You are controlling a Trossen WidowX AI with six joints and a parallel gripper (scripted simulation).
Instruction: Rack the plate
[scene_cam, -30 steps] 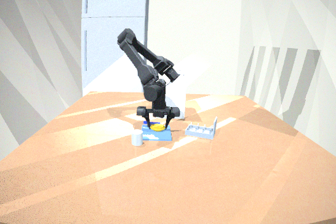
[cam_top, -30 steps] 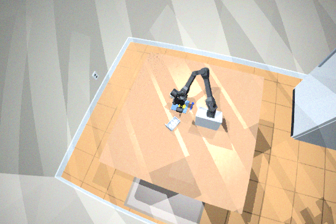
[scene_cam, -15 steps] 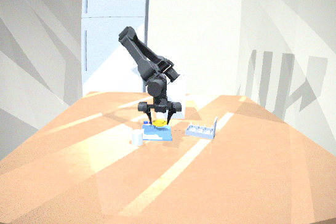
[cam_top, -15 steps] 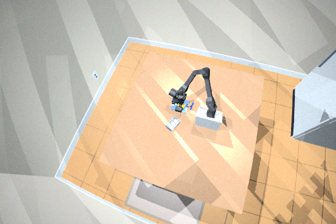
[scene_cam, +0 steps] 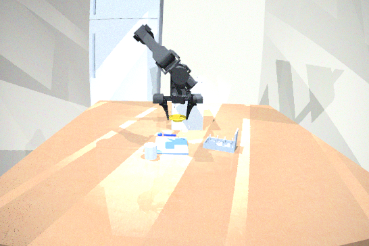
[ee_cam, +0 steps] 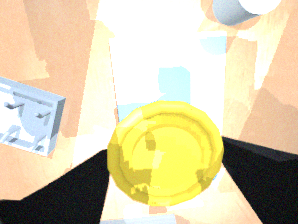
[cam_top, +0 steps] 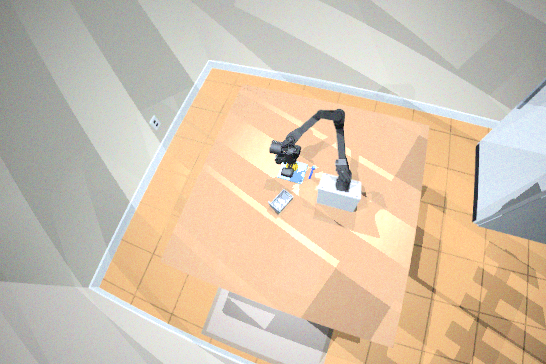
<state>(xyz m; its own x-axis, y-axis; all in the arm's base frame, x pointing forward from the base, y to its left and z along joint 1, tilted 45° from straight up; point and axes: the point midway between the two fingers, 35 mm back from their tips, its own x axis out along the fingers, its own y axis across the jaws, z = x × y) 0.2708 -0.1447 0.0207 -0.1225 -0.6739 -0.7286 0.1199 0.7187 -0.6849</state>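
Right now my gripper tip is 17 cm to the right of the dish rack, 9 cm above it and 4 cm short of it. The rest, counted from my gripper tip: mat 11 cm below, 2 cm to the right; plate 1 cm above; blue spoon 11 cm behind, 10 cm below, 4 cm to the right.
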